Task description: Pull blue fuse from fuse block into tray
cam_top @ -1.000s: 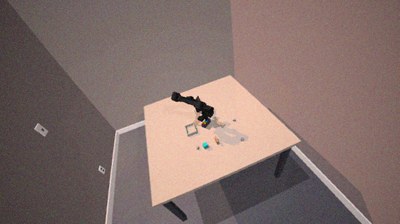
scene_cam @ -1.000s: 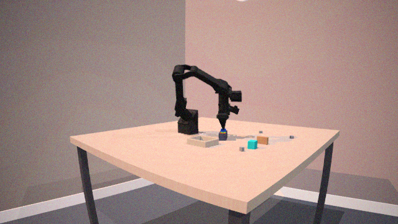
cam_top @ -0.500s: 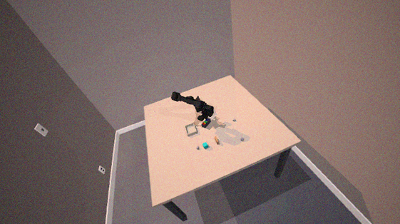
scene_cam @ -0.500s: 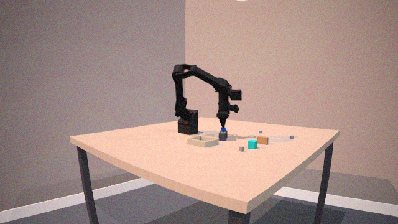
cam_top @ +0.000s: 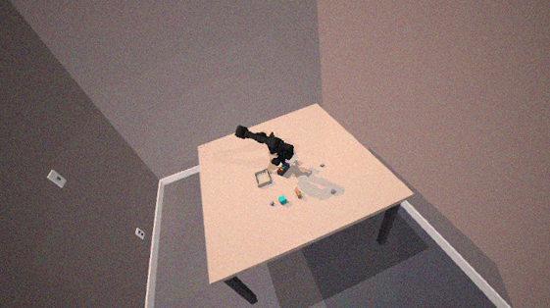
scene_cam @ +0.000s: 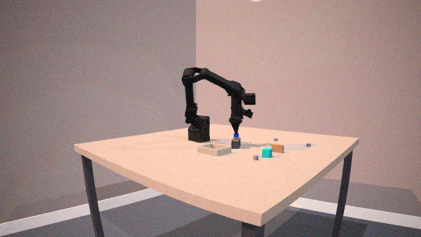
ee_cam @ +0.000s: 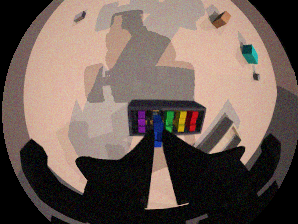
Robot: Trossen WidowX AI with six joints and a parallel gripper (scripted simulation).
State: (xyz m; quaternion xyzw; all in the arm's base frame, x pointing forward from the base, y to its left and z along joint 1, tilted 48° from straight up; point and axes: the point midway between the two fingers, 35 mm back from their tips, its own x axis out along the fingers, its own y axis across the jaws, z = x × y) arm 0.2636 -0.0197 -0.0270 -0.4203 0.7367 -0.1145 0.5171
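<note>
The shallow tray lies 190 mm to the right of my gripper tip and 60 mm below it. Round my gripper tip: teal cube 260 mm ahead, 130 mm to the right, 50 mm below; then blue fuse 10 mm below.
</note>
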